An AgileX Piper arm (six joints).
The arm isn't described. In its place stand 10 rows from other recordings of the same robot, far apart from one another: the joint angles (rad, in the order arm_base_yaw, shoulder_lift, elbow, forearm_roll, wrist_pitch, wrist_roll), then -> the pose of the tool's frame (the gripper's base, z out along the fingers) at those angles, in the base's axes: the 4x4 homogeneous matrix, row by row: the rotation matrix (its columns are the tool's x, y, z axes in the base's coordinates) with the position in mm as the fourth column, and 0 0 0 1 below.
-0.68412 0.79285 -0.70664 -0.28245 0.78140 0.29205 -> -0.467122, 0.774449, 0.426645, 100.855; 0.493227, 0.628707, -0.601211, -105.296; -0.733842, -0.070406, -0.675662, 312.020; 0, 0, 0, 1
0.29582 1.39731 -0.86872 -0.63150 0.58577 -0.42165 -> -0.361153, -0.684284, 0.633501, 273.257; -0.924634, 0.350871, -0.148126, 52.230; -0.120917, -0.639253, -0.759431, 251.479; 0, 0, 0, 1
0.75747 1.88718 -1.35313 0.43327 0.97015 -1.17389 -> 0.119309, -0.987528, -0.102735, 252.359; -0.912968, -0.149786, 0.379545, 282.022; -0.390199, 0.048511, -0.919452, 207.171; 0, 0, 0, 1
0.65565 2.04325 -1.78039 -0.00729 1.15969 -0.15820 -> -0.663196, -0.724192, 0.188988, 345.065; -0.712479, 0.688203, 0.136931, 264.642; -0.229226, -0.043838, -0.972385, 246.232; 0, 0, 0, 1
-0.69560 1.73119 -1.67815 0.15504 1.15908 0.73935 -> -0.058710, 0.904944, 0.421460, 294.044; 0.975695, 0.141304, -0.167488, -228.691; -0.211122, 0.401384, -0.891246, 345.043; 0, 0, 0, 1
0.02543 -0.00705 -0.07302 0.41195 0.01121 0.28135 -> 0.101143, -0.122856, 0.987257, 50.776; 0.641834, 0.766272, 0.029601, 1.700; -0.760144, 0.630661, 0.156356, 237.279; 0, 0, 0, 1
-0.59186 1.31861 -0.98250 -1.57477 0.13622 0.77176 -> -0.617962, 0.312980, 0.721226, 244.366; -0.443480, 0.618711, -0.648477, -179.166; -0.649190, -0.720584, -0.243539, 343.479; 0, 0, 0, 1
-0.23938 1.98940 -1.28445 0.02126 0.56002 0.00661 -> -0.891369, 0.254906, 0.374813, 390.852; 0.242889, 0.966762, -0.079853, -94.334; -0.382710, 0.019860, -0.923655, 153.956; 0, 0, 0, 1
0.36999 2.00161 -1.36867 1.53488 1.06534 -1.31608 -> -0.677340, -0.733650, 0.054478, 358.087; -0.169203, 0.227427, 0.958982, 224.229; -0.715947, 0.640340, -0.278181, 226.796; 0, 0, 0, 1
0.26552 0.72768 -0.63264 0.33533 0.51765 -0.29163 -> -0.464609, -0.395592, 0.792241, 135.516; -0.123867, 0.914903, 0.384199, 52.209; -0.876810, 0.080369, -0.474073, 316.550; 0, 0, 0, 1
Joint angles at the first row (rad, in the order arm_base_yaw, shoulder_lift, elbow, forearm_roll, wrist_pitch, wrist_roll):
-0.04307, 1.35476, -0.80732, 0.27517, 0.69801, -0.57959
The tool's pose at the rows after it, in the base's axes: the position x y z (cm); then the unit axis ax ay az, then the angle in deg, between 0 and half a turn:
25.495 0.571 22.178 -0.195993 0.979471 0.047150 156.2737
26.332 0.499 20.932 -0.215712 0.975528 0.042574 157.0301
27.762 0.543 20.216 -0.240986 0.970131 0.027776 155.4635
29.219 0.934 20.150 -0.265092 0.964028 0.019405 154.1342
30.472 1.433 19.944 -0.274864 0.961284 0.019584 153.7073
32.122 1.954 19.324 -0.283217 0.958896 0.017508 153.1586
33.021 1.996 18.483 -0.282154 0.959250 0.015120 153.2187
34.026 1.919 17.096 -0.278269 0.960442 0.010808 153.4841
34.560 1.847 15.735 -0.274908 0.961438 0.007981 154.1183
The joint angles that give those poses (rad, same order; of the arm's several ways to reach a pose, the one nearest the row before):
-0.04309, 1.40443, -0.80734, 0.28966, 0.69715, -0.62671
-0.04309, 1.45831, -0.80845, 0.29709, 0.65980, -0.68183
-0.03451, 1.51318, -0.83094, 0.29819, 0.59596, -0.73685
-0.01734, 1.55795, -0.87477, 0.29819, 0.56900, -0.77294
0.00001, 1.60179, -0.91609, 0.30170, 0.55847, -0.78008
0.01773, 1.66462, -0.96498, 0.30420, 0.53268, -0.78609
0.02020, 1.70838, -0.98447, 0.30514, 0.50742, -0.78726
0.02020, 1.76629, -1.00110, 0.30517, 0.46723, -0.78727
0.02022, 1.81161, -1.00432, 0.30514, 0.43334, -0.78723

